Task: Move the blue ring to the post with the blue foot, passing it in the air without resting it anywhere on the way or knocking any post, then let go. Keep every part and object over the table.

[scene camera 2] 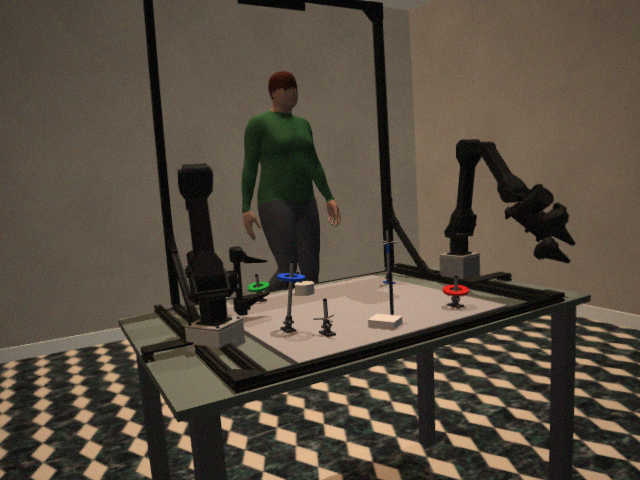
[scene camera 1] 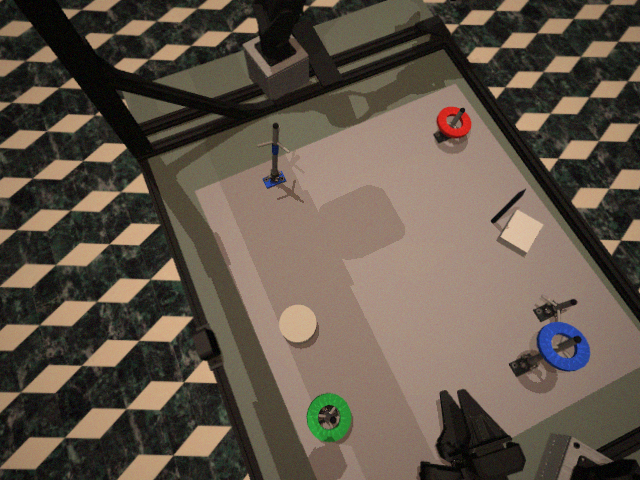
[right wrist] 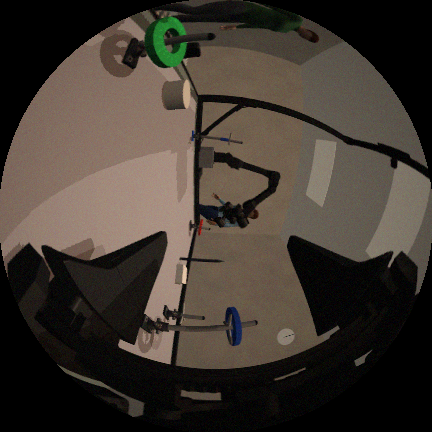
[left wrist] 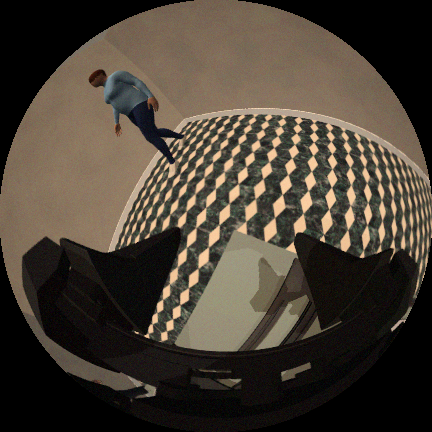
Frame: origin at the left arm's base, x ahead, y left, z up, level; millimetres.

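Seen in the pictures: left gripper, fingertip midpoint: [scene camera 2: 571, 253] [right wrist: 215, 215] [left wrist: 240, 236]; right gripper, fingertip midpoint: [scene camera 2: 268, 277] [scene camera 1: 451, 390] [right wrist: 230, 240]; left arm's base, link origin: [scene camera 2: 459, 253] [scene camera 1: 275, 49] [right wrist: 213, 156]; right arm's base, link origin: [scene camera 2: 214, 321].
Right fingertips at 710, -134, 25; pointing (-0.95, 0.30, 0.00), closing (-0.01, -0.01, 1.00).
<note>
Pixels of each thing's top centre, then the offset from my right fingertips to it, as dx, dy, dz. "*": a spot on its surface instead.
- blue ring, top centre: [scene camera 1: 566, 345] [right wrist: 237, 325] [scene camera 2: 291, 274] +39, +169, +34
- tall grey post with a dark foot, surface spot: [scene camera 1: 523, 363] * +47, +152, -85
- tall post with the blue foot, surface spot: [scene camera 1: 274, 161] [scene camera 2: 386, 259] [right wrist: 213, 136] * -489, -7, -26
- green ring, top centre: [right wrist: 178, 39] [scene camera 1: 329, 417] [scene camera 2: 258, 283] -67, -170, -54
- red ring, top centre: [scene camera 1: 455, 119] [scene camera 2: 455, 287] -384, +355, -55
- short bare post, surface spot: [scene camera 1: 543, 311] * +4, +253, -104
- round block, top centre: [scene camera 1: 297, 323] [right wrist: 186, 93] [scene camera 2: 304, 283] -220, -131, -75
- square block, top centre: [scene camera 1: 522, 230] [scene camera 2: 385, 317] [right wrist: 184, 274] -132, +322, -90
- thin black rod, top centre: [scene camera 1: 526, 188] -180, +302, +30
The blue ring [scene camera 1: 544, 345] [scene camera 2: 282, 277] [right wrist: 236, 337] sits high on a tall grey post with a dark foot [scene camera 1: 523, 363], at the lower right in scene camera 1. The tall post with the blue foot [scene camera 1: 274, 161] [scene camera 2: 388, 266] [right wrist: 215, 138] stands upright and bears no ring, at the upper left in scene camera 1. My right gripper [scene camera 1: 452, 391] [scene camera 2: 267, 277] [right wrist: 230, 240] is open and empty, to the left of the blue ring and apart from it. My left gripper [scene camera 2: 570, 252] [left wrist: 240, 236] is open and empty, far from both posts, beyond the table edge at the right in scene camera 2.
A green ring [scene camera 1: 312, 417] [right wrist: 155, 42] and a red ring [scene camera 1: 443, 122] [scene camera 2: 463, 290] sit on short posts. A short bare post [scene camera 1: 543, 311] [scene camera 2: 325, 316] stands beside the blue ring's post. A round block [scene camera 1: 298, 323], a square block [scene camera 1: 522, 231] and a thin black rod [scene camera 1: 508, 206] stand on the mat.
</note>
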